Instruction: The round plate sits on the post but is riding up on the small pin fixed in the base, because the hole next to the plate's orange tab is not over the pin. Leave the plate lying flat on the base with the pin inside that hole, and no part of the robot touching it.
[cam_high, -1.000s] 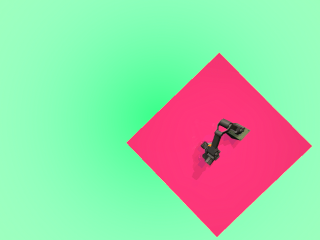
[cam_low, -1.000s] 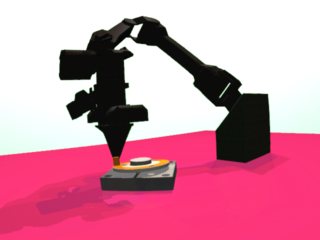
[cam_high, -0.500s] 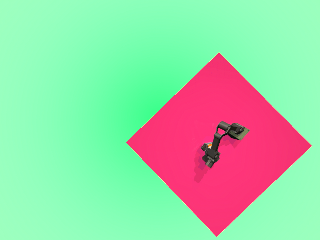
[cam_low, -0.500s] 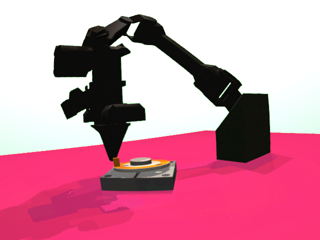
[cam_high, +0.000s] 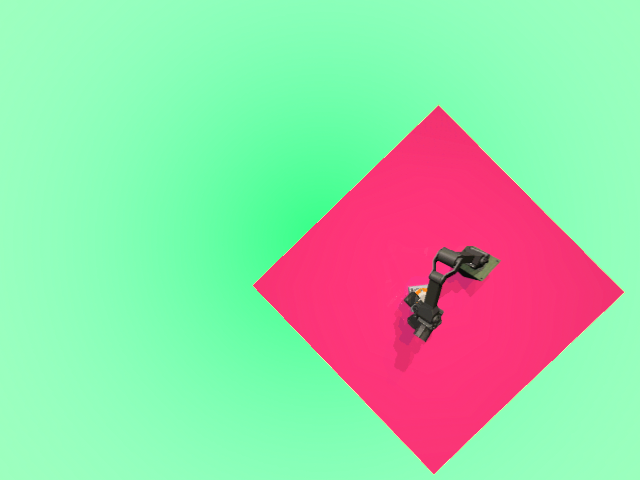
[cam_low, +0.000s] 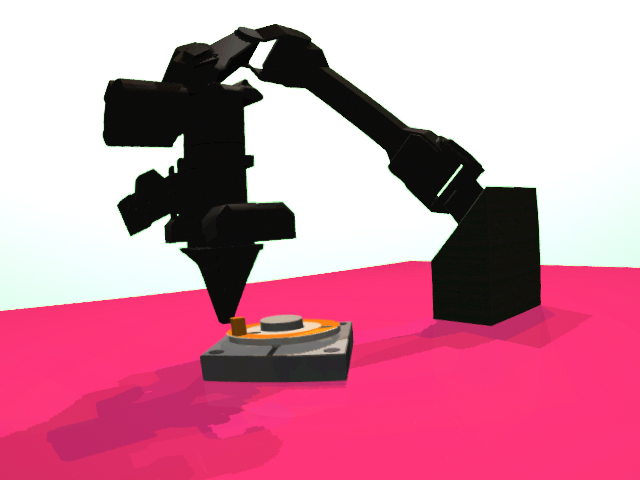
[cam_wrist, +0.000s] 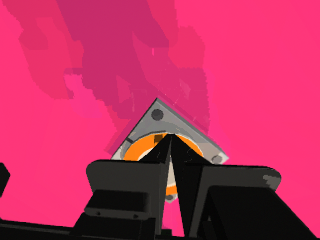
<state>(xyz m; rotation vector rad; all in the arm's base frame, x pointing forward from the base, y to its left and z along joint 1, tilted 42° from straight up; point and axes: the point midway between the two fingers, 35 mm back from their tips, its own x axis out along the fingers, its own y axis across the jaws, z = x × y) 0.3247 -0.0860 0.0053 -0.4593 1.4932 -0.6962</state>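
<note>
My gripper tip is 3 cm past the round plate, 1 cm to the right of it and 1 cm above it. Round my gripper tip: dark grey square base (5 cm behind, 2 cm below, 1 cm to the left).
</note>
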